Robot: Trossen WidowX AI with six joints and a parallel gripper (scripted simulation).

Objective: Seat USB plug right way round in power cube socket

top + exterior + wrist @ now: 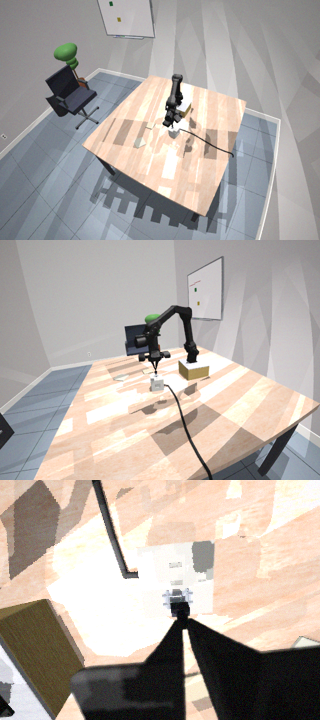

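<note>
The black USB plug is 2 cm below my gripper tip.
</note>
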